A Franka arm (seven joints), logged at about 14 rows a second.
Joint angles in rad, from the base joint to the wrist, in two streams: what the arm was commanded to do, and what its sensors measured. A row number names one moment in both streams.
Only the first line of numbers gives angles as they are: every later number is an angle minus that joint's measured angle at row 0.
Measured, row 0:
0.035 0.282 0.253 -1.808 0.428 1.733 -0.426
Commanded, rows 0 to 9:
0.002 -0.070 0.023 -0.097 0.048 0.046 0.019
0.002 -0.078 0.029 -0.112 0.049 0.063 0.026
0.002 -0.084 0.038 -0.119 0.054 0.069 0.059
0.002 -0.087 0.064 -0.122 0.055 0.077 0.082
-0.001 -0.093 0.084 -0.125 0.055 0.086 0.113
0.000 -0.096 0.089 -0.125 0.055 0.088 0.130
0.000 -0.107 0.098 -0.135 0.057 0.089 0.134
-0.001 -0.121 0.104 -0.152 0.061 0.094 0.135
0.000 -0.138 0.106 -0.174 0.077 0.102 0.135
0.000 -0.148 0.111 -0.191 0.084 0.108 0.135
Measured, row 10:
0.001 -0.083 0.100 -0.117 0.040 0.078 0.117
